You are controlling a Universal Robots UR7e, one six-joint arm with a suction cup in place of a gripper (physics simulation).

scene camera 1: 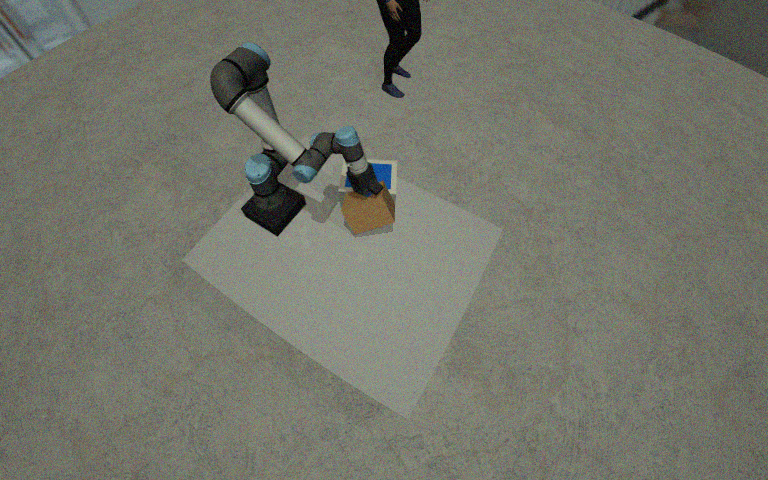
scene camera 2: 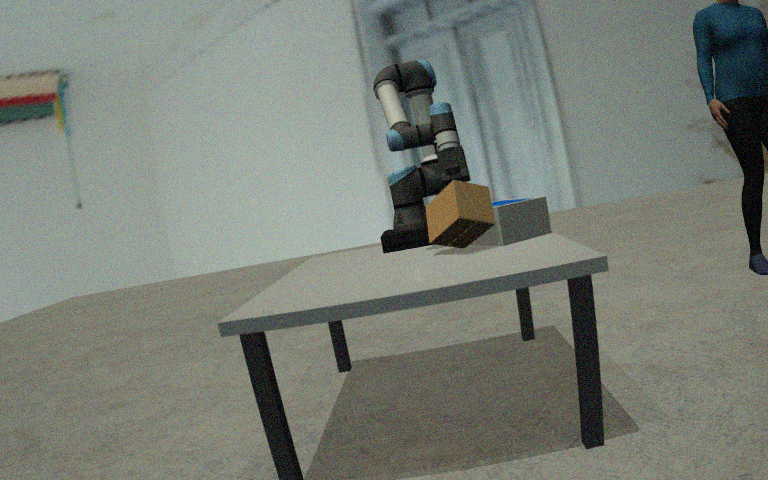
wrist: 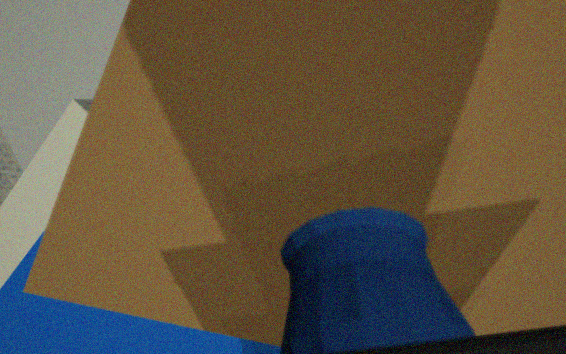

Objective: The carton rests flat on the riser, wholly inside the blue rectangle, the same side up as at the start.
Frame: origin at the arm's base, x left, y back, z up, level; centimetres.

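Seen in the pictures: hand at its tool point: [scene camera 1: 369, 195] [wrist: 342, 233]; arm's base at its link origin: [scene camera 1: 271, 197] [scene camera 2: 413, 227].
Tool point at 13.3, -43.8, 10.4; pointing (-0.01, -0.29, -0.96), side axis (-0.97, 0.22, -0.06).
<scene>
Offsets run from my tool point to a thing's top centre, as dx, dy, dz. Level surfaces: height alone.
The orange-brown carton [scene camera 1: 368, 213] [scene camera 2: 461, 215] [wrist: 300, 100] hangs tilted from my suction cup, just above the table top and in front of the riser. My gripper [scene camera 1: 371, 194] [wrist: 355, 225], a blue suction cup, is against the carton's upper face and holds it; its tip is hidden in the scene camera 2 view. The riser {+13.8, +7.3, -5.0} [scene camera 1: 394, 169] [scene camera 2: 523, 220] [wrist: 45, 185] is a grey box with a cream top rim. The blue rectangle {+13.8, +7.3, -5.0} [scene camera 1: 383, 172] [scene camera 2: 509, 202] [wrist: 100, 325] on its top is partly covered by the arm and carton in these views. Whether the carton touches the riser cannot be told.
The pale table {dz -17.0} [scene camera 1: 362, 294] [scene camera 2: 413, 277] extends in front of the carton. The arm's black base [scene camera 1: 272, 210] [scene camera 2: 403, 239] stands to the left of the carton and riser. A person [scene camera 1: 396, 45] [scene camera 2: 736, 67] stands on the floor beyond the table.
</scene>
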